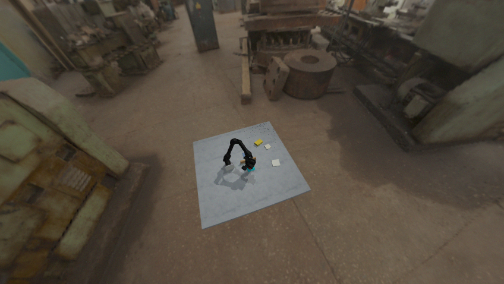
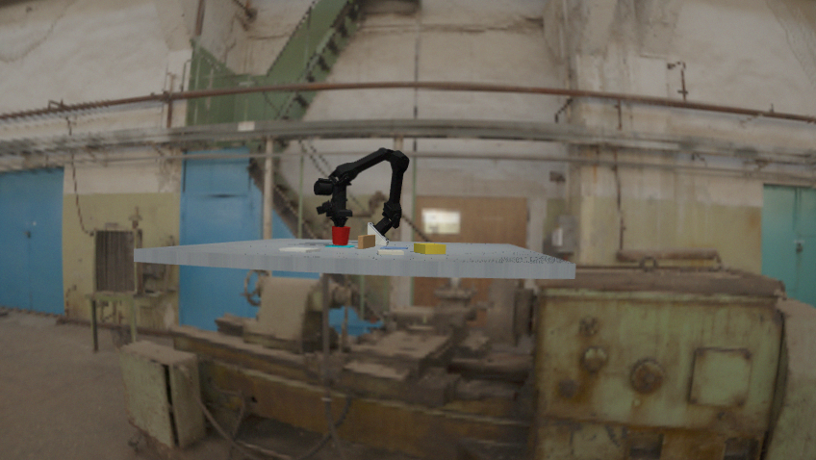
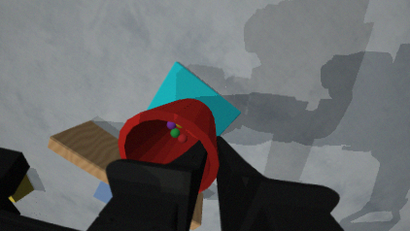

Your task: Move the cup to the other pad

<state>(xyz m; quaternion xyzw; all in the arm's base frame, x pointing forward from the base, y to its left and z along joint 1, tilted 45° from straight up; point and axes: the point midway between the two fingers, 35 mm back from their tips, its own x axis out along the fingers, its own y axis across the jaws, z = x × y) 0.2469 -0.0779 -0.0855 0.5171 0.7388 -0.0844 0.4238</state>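
The red cup is 3 cm ahead of my gripper tip and 2 cm to the left of it. Also, from my gripper tip: cyan pad 3 cm ahead, 2 cm to the left, 5 cm below; then wooden bar 3 cm ahead, 13 cm to the left, 3 cm below; then light blue pad 3 cm ahead, 24 cm to the left, 5 cm below.
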